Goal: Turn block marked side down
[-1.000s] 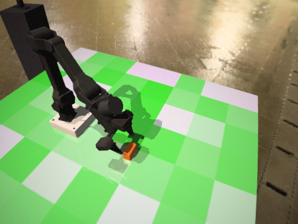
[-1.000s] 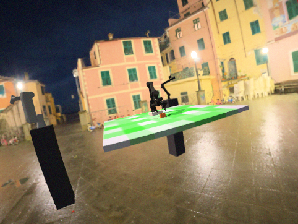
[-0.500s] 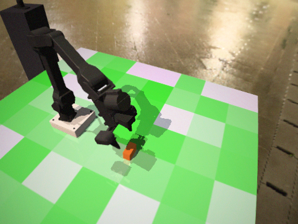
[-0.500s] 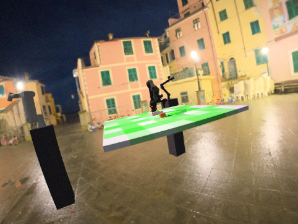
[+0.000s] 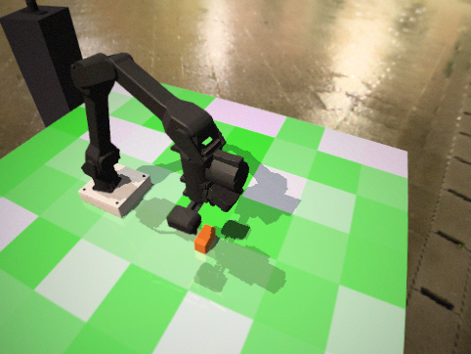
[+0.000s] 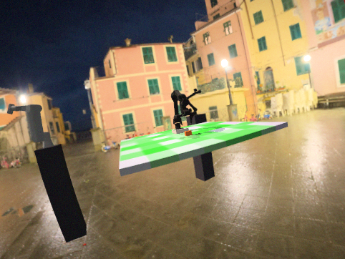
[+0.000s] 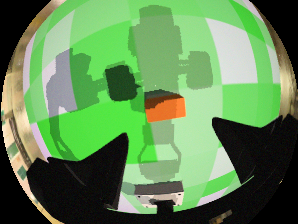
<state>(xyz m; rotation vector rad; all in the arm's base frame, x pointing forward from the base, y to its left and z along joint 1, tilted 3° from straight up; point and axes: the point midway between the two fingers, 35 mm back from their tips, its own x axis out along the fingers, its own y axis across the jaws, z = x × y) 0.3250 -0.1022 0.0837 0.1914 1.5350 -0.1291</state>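
The block is 8 cm below my gripper tip and 1 cm behind it.
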